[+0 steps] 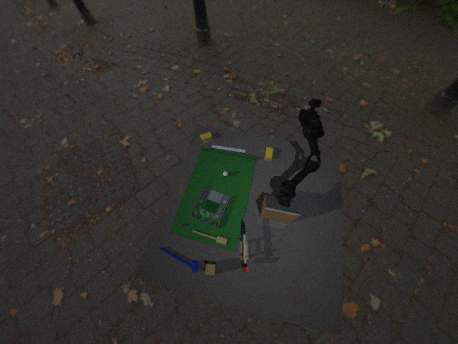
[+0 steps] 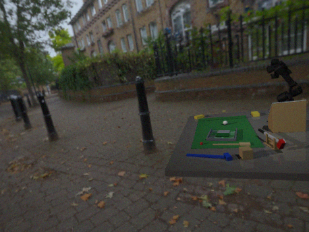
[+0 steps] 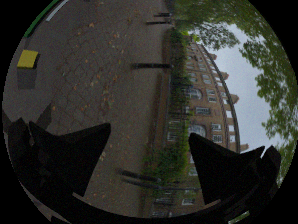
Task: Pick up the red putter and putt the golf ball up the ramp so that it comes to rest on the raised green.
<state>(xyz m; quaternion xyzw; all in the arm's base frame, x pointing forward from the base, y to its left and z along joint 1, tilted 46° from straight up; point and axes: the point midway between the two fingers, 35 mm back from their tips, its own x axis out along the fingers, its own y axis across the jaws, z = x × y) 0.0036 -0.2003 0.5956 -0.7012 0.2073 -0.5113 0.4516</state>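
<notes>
Now: gripper tip 9 cm short of the red putter, 92 cm to the right of it and 37 cm above it. The rest, counted from my gripper tip: white bar 49 cm ahead, 23 cm to the left, 42 cm below; then wooden block 24 cm ahead, 112 cm to the left, 39 cm below; then white golf ball 41 cm ahead, 47 cm to the left, 40 cm below.
</notes>
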